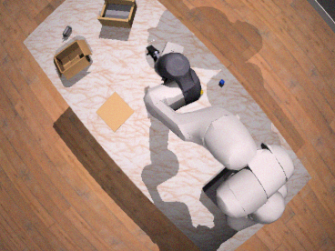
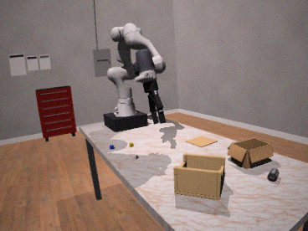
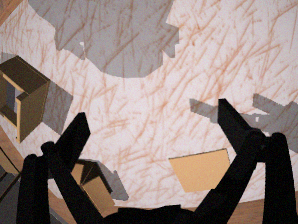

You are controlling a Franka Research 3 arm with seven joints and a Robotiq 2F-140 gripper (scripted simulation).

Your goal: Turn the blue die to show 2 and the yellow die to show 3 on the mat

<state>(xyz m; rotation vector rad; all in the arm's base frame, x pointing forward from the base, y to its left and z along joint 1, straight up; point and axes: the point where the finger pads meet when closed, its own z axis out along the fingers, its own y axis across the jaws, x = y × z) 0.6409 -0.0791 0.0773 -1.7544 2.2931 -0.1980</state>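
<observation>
The blue die lies 23 cm behind my hand, 20 cm to the right of it and 16 cm below it. Round my hand: yellow die: 20 cm behind, 9 cm to the right, 16 cm below; then white die: 1 cm behind, 15 cm to the right, 16 cm below; then tan mat: 2 cm ahead, 28 cm to the left, 17 cm below.
</observation>
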